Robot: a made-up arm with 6 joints.
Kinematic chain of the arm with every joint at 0, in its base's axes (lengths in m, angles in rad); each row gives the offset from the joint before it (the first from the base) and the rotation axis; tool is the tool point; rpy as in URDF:
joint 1: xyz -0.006 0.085 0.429 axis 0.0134 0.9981 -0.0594
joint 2: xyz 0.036 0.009 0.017 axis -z
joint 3: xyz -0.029 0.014 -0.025 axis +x
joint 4: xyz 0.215 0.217 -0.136 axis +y
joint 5: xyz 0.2 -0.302 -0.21 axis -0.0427 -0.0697 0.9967
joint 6: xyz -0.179 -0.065 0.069 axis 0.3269 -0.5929 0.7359
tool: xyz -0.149 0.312 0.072 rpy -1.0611 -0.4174 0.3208
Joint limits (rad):
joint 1: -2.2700..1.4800
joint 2: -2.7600..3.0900
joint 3: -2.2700..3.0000
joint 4: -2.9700..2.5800
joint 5: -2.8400..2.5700
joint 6: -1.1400..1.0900
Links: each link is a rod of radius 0.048 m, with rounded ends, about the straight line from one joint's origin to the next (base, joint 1, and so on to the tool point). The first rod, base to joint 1, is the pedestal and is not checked.
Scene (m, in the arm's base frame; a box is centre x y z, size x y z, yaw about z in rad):
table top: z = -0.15
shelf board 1: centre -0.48 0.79 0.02 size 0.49 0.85 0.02 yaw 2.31
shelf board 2: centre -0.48 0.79 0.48 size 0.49 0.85 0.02 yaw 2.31
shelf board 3: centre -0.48 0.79 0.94 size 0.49 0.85 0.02 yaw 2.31
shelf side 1: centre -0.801 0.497 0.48 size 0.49 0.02 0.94 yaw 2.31
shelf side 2: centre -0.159 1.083 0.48 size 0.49 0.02 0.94 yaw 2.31
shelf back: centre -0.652 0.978 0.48 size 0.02 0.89 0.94 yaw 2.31
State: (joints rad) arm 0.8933 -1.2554 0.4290 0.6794 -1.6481 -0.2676
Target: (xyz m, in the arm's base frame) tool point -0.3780 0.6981 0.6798
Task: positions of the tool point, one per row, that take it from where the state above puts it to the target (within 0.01 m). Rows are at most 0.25 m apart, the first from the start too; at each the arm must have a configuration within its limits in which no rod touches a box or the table.
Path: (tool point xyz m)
1: -0.2974 0.6936 0.2432
2: -0.2372 0.6401 0.2380
3: -0.1839 0.5666 0.2444
4: -0.1378 0.4764 0.2615
5: -0.2165 0.5139 0.4557
6: -0.1891 0.4909 0.6798
7: -0.2450 0.5859 0.6939
8: -0.3089 0.6568 0.6922
9: -0.3780 0.6981 0.6798

